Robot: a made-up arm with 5 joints.
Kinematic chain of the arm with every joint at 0, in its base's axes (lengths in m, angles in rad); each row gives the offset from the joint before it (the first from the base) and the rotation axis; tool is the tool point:
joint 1: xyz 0 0 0.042 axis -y
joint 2: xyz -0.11 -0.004 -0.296 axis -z
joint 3: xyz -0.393 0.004 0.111 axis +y
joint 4: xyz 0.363 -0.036 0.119 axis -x
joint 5: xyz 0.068 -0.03 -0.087 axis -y
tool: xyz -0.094 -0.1 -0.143
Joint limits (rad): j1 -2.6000..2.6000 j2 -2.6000..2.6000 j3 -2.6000..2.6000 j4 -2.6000..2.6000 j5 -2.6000..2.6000
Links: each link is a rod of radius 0.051 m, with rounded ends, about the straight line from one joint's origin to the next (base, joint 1, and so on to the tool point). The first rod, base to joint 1, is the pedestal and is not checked.
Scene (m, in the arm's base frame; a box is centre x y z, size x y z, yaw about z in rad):
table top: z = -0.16
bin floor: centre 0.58 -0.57 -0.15 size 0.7 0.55 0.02 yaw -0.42
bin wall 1: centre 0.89 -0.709 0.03 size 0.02 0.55 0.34 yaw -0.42
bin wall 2: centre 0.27 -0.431 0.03 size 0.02 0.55 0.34 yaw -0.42
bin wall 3: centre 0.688 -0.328 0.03 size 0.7 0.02 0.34 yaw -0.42
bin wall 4: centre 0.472 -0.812 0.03 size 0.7 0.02 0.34 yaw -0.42
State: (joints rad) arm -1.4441 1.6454 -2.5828 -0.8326 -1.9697
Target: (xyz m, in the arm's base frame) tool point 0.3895 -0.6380 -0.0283
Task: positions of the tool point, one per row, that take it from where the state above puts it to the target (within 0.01 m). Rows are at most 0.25 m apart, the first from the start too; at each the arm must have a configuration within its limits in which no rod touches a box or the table.
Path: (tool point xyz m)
1: -0.0630 0.6243 0.4184
2: 0.0055 0.5063 0.5422
3: 0.1063 0.3733 0.6160
4: 0.2239 0.2316 0.6393
5: 0.3426 0.0829 0.6139
6: 0.4458 -0.0715 0.5427
7: 0.5160 -0.2290 0.4306
8: 0.5370 -0.3832 0.2873
9: 0.4963 -0.5238 0.1278
10: 0.3895 -0.6380 -0.0283

